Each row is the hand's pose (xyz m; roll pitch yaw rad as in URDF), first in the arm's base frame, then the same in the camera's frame.
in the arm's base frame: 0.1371 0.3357 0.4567 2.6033 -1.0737 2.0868
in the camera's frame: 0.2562 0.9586 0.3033 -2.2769 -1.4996 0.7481
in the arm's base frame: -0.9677 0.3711 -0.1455 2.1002 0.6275 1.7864
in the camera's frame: -0.9796 1.0939 0.1060 2.3096 0.1761 1.9171
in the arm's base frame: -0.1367 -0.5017 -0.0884 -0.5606 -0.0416 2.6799
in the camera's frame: -0.1836 0.3471 -0.4080 -0.7901 -0.4795 2.7872
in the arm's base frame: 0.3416 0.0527 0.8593 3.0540 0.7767 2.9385
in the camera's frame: 0.5706 0.5731 0.4944 2.7220 0.3707 2.7998
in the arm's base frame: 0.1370 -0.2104 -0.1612 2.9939 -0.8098 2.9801
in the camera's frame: 0.0585 0.6714 -0.4440 2.2665 -1.0713 -2.6552
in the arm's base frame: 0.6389 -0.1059 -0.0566 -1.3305 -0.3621 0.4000
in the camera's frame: 0.5697 0.7821 -0.4589 -0.8491 -0.1984 0.3104
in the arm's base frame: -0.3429 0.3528 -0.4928 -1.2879 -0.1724 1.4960
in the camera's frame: -0.4921 1.2640 -0.3888 -0.9143 -0.5161 1.4132
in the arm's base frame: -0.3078 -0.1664 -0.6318 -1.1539 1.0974 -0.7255
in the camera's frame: -0.5087 0.8348 -0.7137 0.5318 1.4861 0.9863
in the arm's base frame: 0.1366 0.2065 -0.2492 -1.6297 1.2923 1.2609
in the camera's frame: 0.0369 1.0900 -0.3673 -0.9641 0.8881 1.9138
